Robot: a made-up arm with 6 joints.
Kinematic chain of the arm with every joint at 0, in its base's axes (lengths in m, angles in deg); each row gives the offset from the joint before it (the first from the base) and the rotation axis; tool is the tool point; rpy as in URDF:
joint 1: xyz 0 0 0.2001 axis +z
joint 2: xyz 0 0 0 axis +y
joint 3: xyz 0.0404 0 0.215 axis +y
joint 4: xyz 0.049 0 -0.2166 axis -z
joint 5: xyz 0 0 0 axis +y
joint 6: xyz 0.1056 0 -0.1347 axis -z
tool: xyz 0 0 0 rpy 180 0 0
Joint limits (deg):
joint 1: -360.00..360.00
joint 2: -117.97..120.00
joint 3: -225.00..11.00
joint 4: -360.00..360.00
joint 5: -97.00..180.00
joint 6: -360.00..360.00
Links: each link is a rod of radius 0.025 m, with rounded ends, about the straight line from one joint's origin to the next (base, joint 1, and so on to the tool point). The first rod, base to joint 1, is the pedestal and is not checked.
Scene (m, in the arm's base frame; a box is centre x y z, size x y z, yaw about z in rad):
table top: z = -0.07
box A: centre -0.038 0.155 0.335 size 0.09 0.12 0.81 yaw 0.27
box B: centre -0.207 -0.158 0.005 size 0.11 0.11 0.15 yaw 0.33
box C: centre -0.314 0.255 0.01 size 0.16 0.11 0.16 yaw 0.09
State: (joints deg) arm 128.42 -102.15 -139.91 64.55 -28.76 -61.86
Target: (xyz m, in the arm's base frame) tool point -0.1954 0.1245 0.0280
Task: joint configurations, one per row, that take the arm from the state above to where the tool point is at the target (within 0.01 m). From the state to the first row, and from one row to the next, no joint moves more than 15 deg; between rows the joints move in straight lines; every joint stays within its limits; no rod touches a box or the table.
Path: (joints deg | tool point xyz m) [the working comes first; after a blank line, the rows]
Joints at the target: -20.92 -88.24 -211.73 -19.13 -85.87 -61.86
Straight joint move there: touches box B.

1: 115.49 -96.85 -138.34 50.43 -28.54 -53.03 | 0.3404 -0.4326 0.2546
2: 102.55 -91.55 -136.77 36.31 -28.32 -44.20 | 0.2092 -0.5124 0.2932
3: 89.62 -86.25 -135.19 22.19 -28.10 -35.37 | 0.0555 -0.5468 0.3402
4: 76.68 -80.95 -133.62 8.07 -27.88 -26.54 | -0.1022 -0.5268 0.3939
5: 63.75 -75.65 -132.05 -6.06 -27.67 -17.71 | -0.2414 -0.4523 0.4516
6: 49.64 -77.75 -145.33 -8.24 -37.37 -25.07 | -0.3641 -0.3918 0.3293
7: 35.53 -79.85 -158.61 -10.41 -47.07 -32.43 | -0.4369 -0.2741 0.2139
8: 21.42 -81.95 -171.89 -12.59 -56.77 -39.79 | -0.4430 -0.1339 0.1195
9: 7.30 -84.05 -185.17 -14.77 -66.47 -47.14 | -0.3883 -0.0072 0.0558
10: -6.81 -86.14 -198.45 -16.95 -76.17 -54.50 | -0.2959 0.0811 0.0262
11: -20.92 -88.24 -211.73 -19.13 -85.87 -61.86 | -0.1954 0.1245 0.0280

